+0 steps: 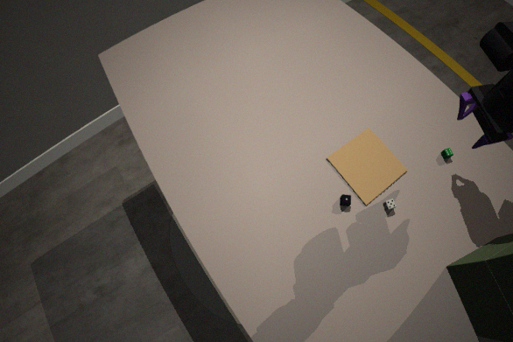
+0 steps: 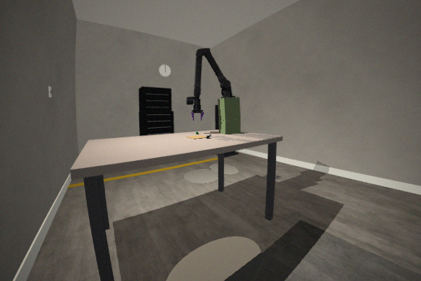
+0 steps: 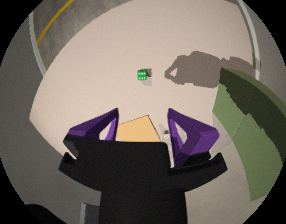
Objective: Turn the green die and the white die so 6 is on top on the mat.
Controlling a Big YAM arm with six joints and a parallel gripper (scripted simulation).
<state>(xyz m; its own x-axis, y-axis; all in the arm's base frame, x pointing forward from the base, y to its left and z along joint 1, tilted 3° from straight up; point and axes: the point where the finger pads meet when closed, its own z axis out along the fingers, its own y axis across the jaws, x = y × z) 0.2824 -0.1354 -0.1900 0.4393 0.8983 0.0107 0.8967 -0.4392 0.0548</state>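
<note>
Right now the green die is 1 cm behind my hand, 2 cm to the right of it and 12 cm below it. Round my hand: black die (8 cm ahead, 27 cm to the left, 12 cm below); tan mat (11 cm ahead, 16 cm to the left, 13 cm below); white die (20 cm to the left, 12 cm below).
</note>
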